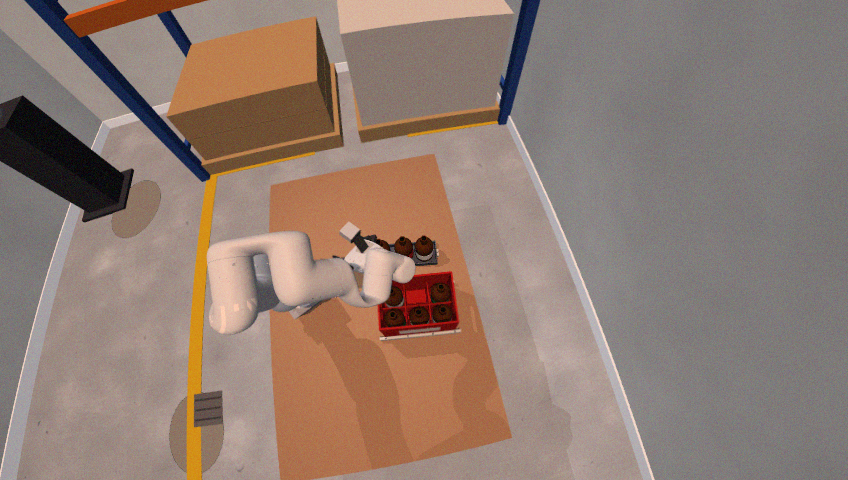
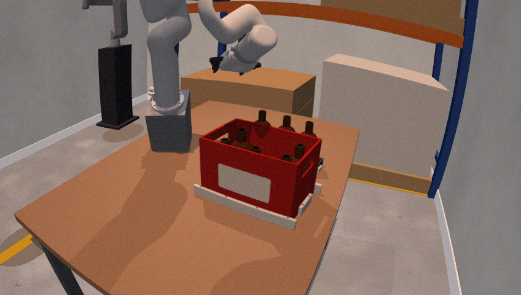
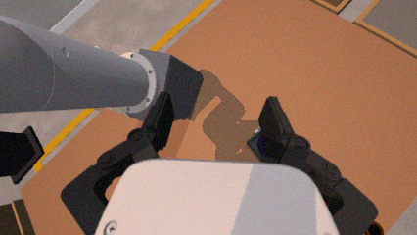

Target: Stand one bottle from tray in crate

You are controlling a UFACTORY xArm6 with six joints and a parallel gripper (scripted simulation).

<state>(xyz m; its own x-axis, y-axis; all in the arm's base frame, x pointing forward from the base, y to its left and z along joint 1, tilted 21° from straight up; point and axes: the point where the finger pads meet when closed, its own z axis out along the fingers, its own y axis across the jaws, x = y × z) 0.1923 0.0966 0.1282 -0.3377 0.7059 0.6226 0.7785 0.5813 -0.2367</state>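
Now: hand 300 mm above the grey tray, 190 mm short of it and 60 mm to the right of it. The rest, counted from my hand: red crate (230 mm below, 190 mm to the right, 180 mm ahead).
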